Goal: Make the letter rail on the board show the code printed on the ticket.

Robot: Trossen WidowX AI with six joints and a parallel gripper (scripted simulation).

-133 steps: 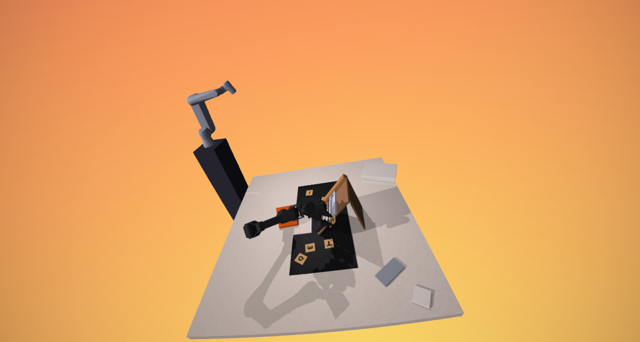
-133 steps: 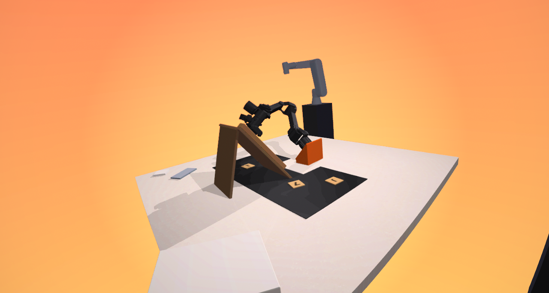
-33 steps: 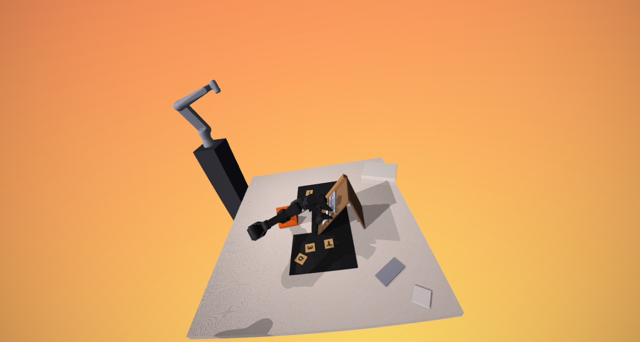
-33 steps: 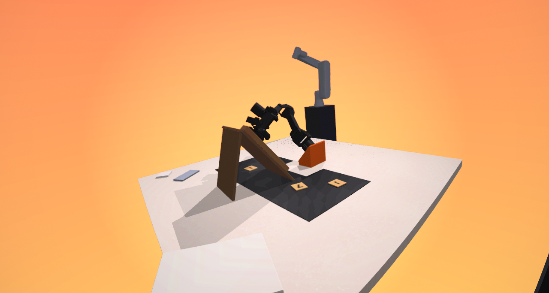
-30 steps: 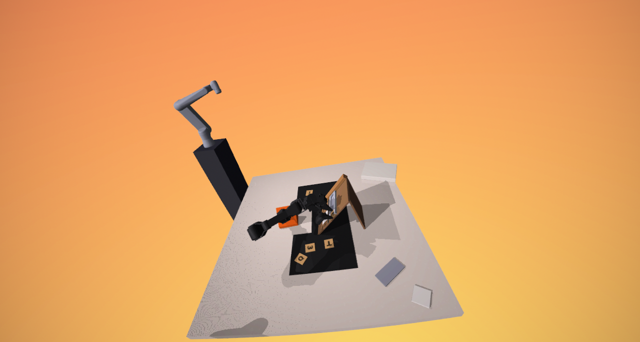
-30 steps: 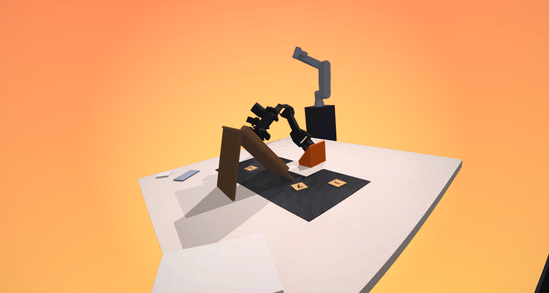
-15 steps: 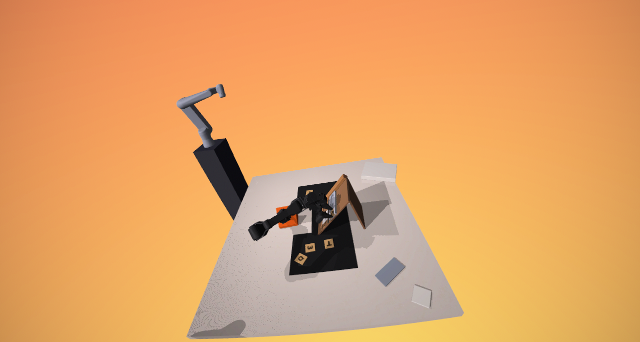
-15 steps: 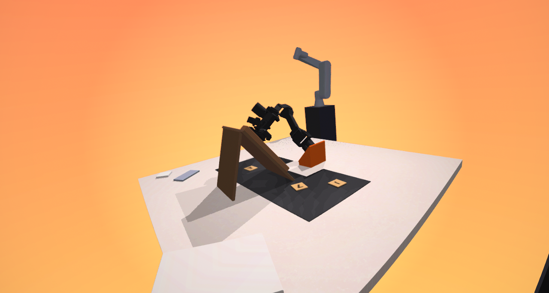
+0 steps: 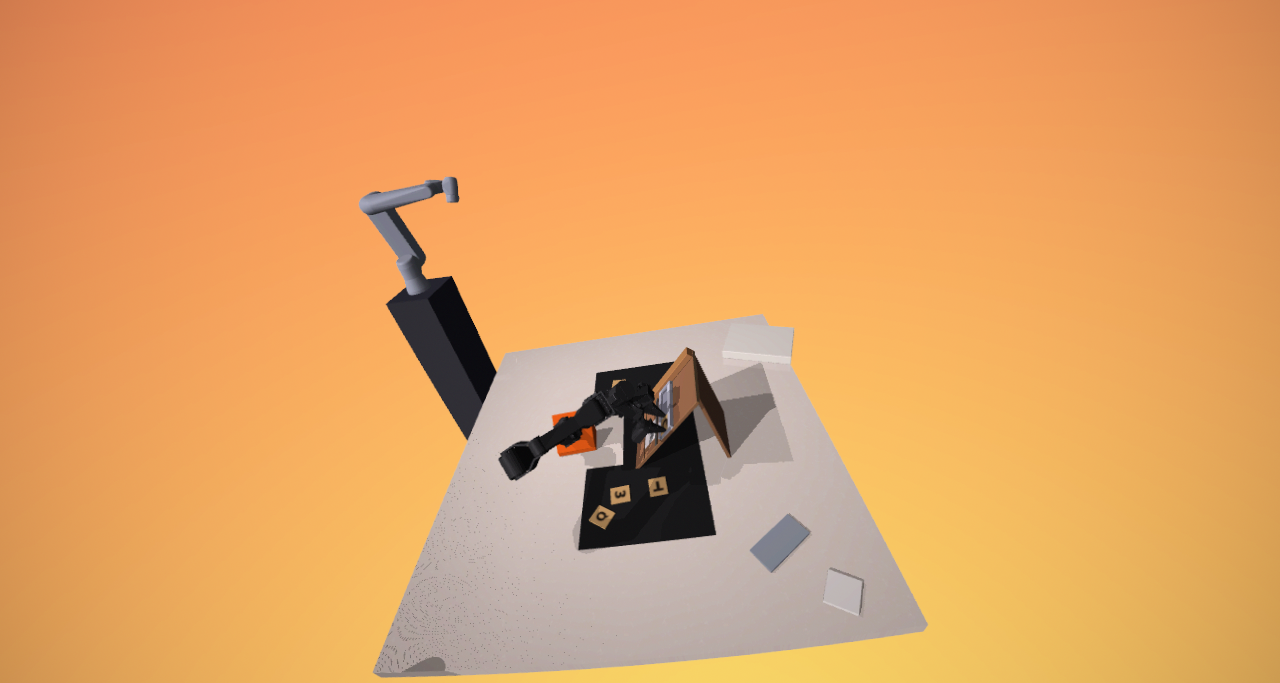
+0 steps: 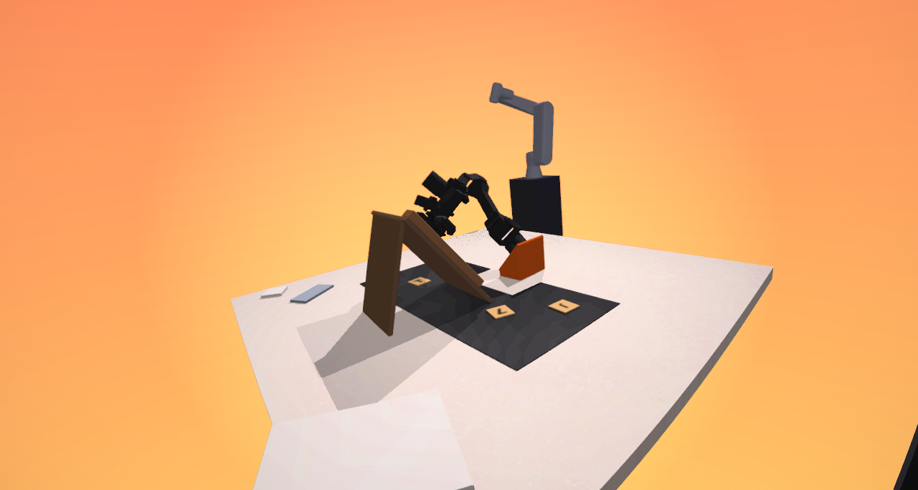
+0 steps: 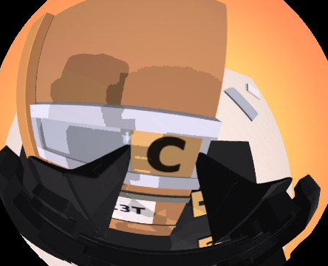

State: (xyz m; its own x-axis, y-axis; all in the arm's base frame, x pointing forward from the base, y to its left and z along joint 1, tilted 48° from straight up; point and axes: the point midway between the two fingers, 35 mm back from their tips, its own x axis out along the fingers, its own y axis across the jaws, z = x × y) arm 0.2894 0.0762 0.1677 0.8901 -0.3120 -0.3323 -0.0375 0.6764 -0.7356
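Right now the white ticket is 6 cm behind my gripper tip, 4 cm to the left of it and 8 cm below it. Round my gripper tip: black mat: 14 cm behind, 9 cm to the left, 16 cm below; then grey slab: 29 cm ahead, 29 cm to the right, 16 cm below; then white square: 41 cm ahead, 41 cm to the right, 16 cm below.
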